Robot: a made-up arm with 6 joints. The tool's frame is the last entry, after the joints. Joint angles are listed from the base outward. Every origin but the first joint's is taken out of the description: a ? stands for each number. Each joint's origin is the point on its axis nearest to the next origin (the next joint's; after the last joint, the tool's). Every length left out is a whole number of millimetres.
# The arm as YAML. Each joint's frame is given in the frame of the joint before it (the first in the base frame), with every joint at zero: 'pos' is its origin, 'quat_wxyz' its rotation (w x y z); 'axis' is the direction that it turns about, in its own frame. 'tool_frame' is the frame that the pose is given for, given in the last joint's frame.
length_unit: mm
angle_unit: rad
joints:
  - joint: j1
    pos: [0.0, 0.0, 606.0]
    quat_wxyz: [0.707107, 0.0, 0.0, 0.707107]
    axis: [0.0, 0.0, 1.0]
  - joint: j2
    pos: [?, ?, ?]
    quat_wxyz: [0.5, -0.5, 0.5, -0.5]
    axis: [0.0, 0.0, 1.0]
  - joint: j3
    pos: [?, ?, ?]
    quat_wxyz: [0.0, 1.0, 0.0, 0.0]
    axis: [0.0, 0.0, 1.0]
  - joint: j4
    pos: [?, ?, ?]
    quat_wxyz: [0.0, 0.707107, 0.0, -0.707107]
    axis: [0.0, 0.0, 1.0]
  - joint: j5
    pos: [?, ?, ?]
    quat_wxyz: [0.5, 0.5, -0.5, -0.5]
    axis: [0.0, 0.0, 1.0]
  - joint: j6
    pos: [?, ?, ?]
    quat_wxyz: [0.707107, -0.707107, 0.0, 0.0]
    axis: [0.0, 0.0, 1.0]
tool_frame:
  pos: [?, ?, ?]
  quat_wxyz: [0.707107, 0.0, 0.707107, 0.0]
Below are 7 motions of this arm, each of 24 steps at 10 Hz.
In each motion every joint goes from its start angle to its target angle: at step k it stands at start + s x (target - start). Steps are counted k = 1, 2, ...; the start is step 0. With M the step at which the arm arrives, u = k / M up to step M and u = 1 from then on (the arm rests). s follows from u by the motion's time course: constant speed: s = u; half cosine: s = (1 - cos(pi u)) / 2; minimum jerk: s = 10 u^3 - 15 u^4 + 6 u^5.
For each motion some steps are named. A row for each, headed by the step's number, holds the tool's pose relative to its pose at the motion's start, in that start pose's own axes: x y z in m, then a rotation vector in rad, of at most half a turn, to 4 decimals.
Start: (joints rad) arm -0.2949 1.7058 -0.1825 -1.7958 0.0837 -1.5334
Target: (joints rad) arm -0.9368 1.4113 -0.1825 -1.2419 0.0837 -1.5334
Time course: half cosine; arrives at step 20
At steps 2, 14, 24:
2: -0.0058 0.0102 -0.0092 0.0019 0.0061 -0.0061
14: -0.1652 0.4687 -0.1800 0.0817 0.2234 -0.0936
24: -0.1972 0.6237 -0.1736 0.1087 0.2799 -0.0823

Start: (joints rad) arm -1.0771 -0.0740 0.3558 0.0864 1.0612 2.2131
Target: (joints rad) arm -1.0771 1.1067 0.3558 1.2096 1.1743 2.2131
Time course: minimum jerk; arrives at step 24
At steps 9, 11, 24:
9: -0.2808 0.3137 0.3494 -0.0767 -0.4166 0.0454
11: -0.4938 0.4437 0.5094 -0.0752 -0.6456 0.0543
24: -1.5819 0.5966 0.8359 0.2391 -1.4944 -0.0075

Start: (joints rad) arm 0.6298 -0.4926 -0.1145 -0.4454 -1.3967 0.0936
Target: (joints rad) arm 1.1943 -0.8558 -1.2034 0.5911 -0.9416 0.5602
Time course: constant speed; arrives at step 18
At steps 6, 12, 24:
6: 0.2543 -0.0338 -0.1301 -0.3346 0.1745 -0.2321
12: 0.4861 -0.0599 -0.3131 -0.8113 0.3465 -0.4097
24: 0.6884 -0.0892 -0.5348 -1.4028 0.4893 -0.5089

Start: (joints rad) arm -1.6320 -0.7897 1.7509 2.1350 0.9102 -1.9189
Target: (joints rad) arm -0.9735 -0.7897 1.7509 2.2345 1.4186 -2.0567
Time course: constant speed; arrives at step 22
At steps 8, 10, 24:
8: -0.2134 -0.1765 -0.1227 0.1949 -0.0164 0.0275
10: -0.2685 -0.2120 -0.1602 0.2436 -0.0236 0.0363
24: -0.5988 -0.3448 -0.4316 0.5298 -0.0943 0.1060

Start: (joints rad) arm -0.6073 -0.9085 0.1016 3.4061 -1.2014 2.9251
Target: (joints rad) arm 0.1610 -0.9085 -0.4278 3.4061 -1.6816 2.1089
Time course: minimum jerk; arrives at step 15
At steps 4, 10, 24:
4: -0.0524 -0.0053 -0.0342 0.1889 -0.0229 -0.0464
10: -0.3139 0.1421 -0.1522 1.2230 -0.2591 -0.2595
24: -0.3780 0.2300 -0.1473 1.5426 -0.3744 -0.3079

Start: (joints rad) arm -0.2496 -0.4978 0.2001 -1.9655 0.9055 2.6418
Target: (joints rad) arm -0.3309 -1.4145 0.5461 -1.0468 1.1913 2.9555
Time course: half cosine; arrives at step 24
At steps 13, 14, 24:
13: -0.7124 -0.7866 -0.1229 0.1366 -0.2668 -0.8028
14: -0.8060 -0.8540 -0.1798 0.1699 -0.2689 -0.8989
24: -1.3292 -1.0975 -0.6585 0.4435 -0.1628 -1.4229

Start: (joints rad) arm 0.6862 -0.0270 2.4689 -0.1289 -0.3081 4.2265
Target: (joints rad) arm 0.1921 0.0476 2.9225 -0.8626 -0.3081 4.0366
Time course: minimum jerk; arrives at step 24
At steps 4, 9, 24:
4: -0.0078 -0.0002 -0.0217 0.0168 0.0228 0.0007
9: -0.0713 -0.0111 -0.1661 0.1311 0.1813 -0.0150
24: -0.3742 -0.1274 -0.5386 0.4786 0.6497 -0.2877

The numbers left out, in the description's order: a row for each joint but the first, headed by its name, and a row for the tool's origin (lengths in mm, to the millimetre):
j2: 0.0 -139.0 0.0
j3: 0.0 -687.0 0.0
j4: 960.0 257.0 0.0
j5: 0.0 0.0 0.0
j6: 0.0 -191.0 0.0
tool: 0.0 0.0 0.0

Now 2 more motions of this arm.
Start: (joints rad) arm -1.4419 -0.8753 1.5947 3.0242 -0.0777 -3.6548
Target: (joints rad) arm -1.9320 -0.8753 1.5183 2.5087 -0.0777 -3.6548
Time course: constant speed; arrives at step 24
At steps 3, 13, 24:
3: -0.0012 0.0636 -0.0622 0.0296 0.0359 0.0299
13: -0.0374 0.2557 -0.2816 0.1230 0.1673 0.1101
24: -0.1305 0.4241 -0.5364 0.2140 0.3271 0.1622

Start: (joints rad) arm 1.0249 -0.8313 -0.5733 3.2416 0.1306 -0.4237
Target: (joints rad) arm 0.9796 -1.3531 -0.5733 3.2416 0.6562 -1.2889
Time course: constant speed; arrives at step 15
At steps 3, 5, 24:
3: -0.0967 -0.0061 -0.0448 0.1738 0.0075 0.0178
5: -0.1635 -0.0094 -0.0690 0.2902 0.0142 0.0289
24: -0.5141 -0.0151 -0.1172 0.8786 0.0652 0.0704

